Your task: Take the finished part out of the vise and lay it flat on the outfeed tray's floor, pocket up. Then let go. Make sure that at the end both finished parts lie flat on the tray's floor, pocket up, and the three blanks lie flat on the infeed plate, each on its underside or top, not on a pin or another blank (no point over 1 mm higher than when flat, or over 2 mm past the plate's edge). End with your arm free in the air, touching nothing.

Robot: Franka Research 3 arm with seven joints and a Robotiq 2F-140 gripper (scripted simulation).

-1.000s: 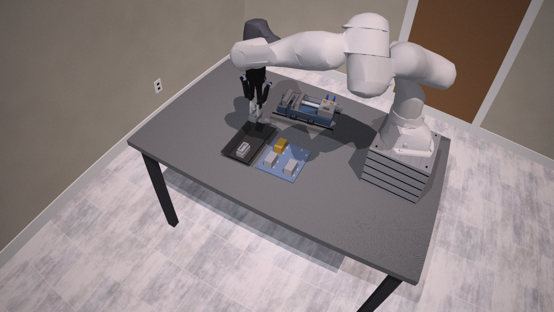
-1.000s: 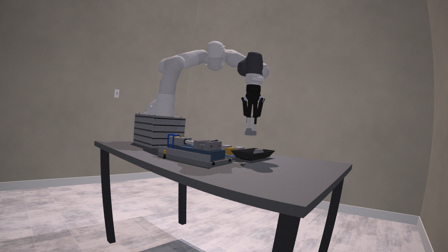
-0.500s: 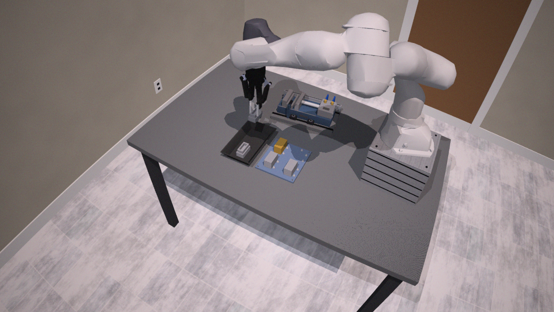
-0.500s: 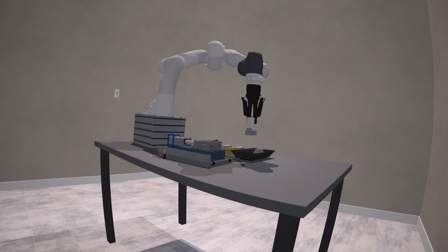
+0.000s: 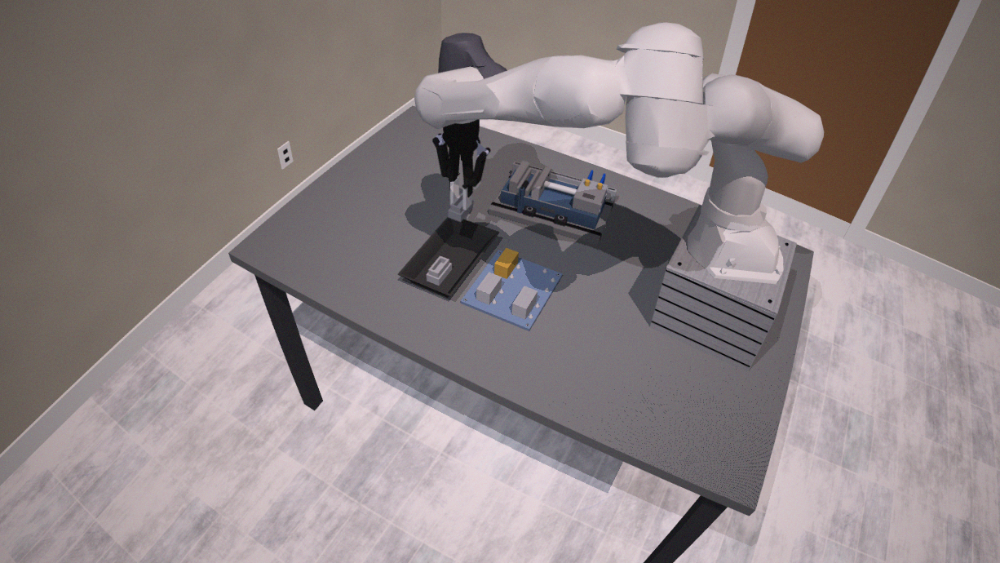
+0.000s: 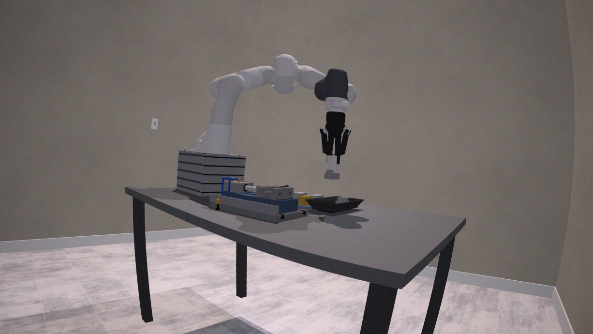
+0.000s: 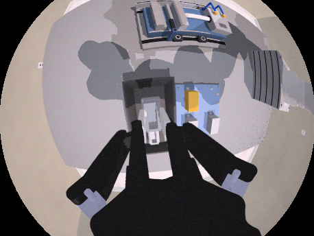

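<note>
My gripper is now 12 cm past the yellow block, 3 cm to the right of it and 16 cm above it. The rest, counted from my hand: grey rail (18 cm behind, 33 cm to the right, 15 cm below); then blue vise (18 cm behind, 24 cm to the right, 14 cm below); then blue plate (15 cm behind, 8 cm to the left, 18 cm below).
</note>
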